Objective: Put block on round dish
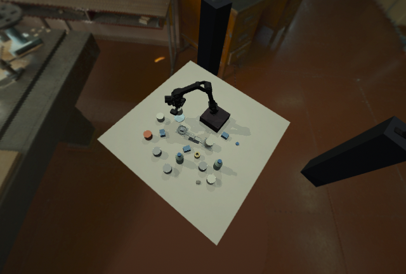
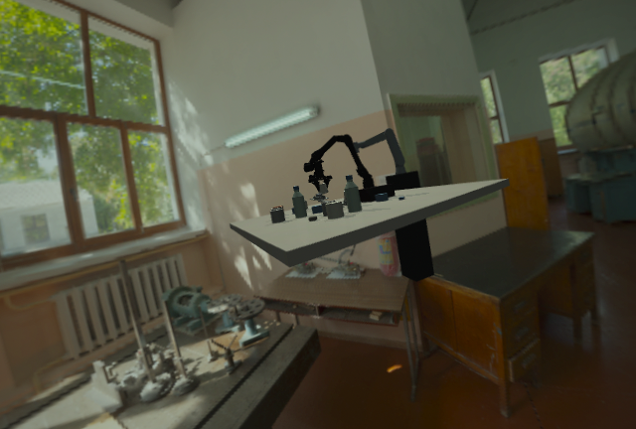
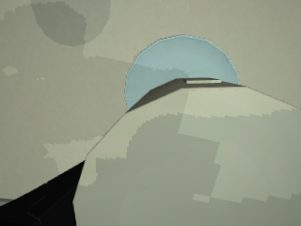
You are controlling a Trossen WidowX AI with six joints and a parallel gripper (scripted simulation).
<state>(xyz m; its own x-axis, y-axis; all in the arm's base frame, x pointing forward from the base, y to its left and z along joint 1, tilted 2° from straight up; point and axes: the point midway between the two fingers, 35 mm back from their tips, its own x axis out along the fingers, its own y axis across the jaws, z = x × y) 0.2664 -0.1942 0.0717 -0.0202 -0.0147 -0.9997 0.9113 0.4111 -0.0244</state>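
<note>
Now: the round light-blue dish 11 cm below my gripper tip. Also, from my gripper tip: small balance (27 cm to the left, 8 cm below, 3 cm ahead); orange cylinder (33 cm ahead, 8 cm below, 2 cm to the right).
</note>
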